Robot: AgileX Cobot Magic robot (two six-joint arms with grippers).
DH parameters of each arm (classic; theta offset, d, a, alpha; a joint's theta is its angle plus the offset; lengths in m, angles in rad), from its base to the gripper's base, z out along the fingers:
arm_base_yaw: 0 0.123 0 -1.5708
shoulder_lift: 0.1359 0 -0.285 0
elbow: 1.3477 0 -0.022 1.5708
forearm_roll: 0 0.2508 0 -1.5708
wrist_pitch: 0 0 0.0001 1.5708
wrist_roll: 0 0.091 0 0
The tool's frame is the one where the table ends.
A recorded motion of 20 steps. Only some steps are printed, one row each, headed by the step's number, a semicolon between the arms.
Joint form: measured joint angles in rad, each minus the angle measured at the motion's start. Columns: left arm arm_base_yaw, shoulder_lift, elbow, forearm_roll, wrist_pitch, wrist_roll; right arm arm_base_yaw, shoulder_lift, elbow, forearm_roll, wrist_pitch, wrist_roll.
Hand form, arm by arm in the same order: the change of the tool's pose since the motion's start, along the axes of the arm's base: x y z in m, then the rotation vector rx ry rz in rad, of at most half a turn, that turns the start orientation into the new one. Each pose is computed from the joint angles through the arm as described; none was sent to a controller.
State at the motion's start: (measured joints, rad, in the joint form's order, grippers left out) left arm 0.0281 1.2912 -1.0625 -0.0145 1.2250 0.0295; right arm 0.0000 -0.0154 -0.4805 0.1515 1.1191 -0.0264
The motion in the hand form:
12: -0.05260 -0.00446 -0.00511 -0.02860 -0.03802 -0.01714; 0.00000 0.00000 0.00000 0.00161 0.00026 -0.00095
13: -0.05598 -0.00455 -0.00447 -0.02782 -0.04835 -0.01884; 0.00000 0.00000 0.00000 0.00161 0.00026 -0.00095
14: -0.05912 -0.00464 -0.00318 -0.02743 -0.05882 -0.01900; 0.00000 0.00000 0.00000 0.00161 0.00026 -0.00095
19: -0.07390 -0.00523 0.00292 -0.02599 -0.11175 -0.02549; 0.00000 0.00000 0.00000 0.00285 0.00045 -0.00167
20: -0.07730 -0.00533 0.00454 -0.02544 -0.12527 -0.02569; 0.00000 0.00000 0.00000 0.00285 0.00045 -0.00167
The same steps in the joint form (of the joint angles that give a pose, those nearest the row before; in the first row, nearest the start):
12: 0.0000 -0.2039 0.1714 -0.0348 -0.0041 0.0221; 0.0000 0.0000 0.0000 0.0000 0.0000 0.0019
13: 0.0000 -0.2201 0.1796 -0.0348 -0.0063 0.0239; 0.0000 0.0000 0.0000 0.0000 0.0000 0.0019
14: 0.0000 -0.2355 0.1845 -0.0348 -0.0063 0.0239; 0.0000 0.0000 0.0000 0.0000 0.0000 0.0019
19: 0.0000 -0.3087 0.2054 -0.0370 -0.0068 0.0301; 0.0000 0.0000 0.0000 0.0000 0.0000 0.0033
20: 0.0000 -0.3258 0.2090 -0.0370 -0.0068 0.0300; 0.0000 0.0000 0.0000 0.0000 0.0000 0.0033

